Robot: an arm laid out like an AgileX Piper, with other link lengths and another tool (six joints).
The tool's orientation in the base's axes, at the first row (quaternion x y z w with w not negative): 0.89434 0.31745 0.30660 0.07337
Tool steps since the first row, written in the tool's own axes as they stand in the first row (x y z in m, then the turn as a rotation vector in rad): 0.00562 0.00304 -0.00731 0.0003 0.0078 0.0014; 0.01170 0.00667 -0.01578 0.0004 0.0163 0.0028; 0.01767 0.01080 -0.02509 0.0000 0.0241 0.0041; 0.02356 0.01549 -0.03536 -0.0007 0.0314 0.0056; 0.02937 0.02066 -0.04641 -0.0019 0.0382 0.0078; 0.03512 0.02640 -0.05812 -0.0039 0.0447 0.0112; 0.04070 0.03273 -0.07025 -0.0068 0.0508 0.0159; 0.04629 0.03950 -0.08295 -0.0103 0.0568 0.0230; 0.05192 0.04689 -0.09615 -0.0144 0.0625 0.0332; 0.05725 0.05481 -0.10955 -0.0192 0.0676 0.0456; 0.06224 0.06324 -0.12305 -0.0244 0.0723 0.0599; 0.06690 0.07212 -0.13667 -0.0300 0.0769 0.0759; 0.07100 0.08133 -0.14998 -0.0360 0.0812 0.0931
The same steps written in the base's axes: 0.00067 0.00059 0.00967 0.0051 -0.0059 0.0016; 0.00124 0.00092 0.02069 0.0104 -0.0124 0.0033; 0.00150 0.00073 0.03249 0.0150 -0.0187 0.0046; 0.00144 -0.00001 0.04520 0.0193 -0.0248 0.0054; 0.00112 -0.00122 0.05866 0.0235 -0.0308 0.0052; 0.00066 -0.00296 0.07280 0.0277 -0.0369 0.0036; 0.00016 -0.00530 0.08738 0.0319 -0.0432 0.0004; -0.00045 -0.00801 0.10256 0.0371 -0.0496 -0.0051; -0.00100 -0.01122 0.11837 0.0436 -0.0559 -0.0135; -0.00158 -0.01504 0.13437 0.0508 -0.0621 -0.0241; -0.00216 -0.01948 0.15043 0.0585 -0.0681 -0.0367; -0.00277 -0.02448 0.16658 0.0671 -0.0741 -0.0508; -0.00337 -0.03007 0.18230 0.0759 -0.0801 -0.0662
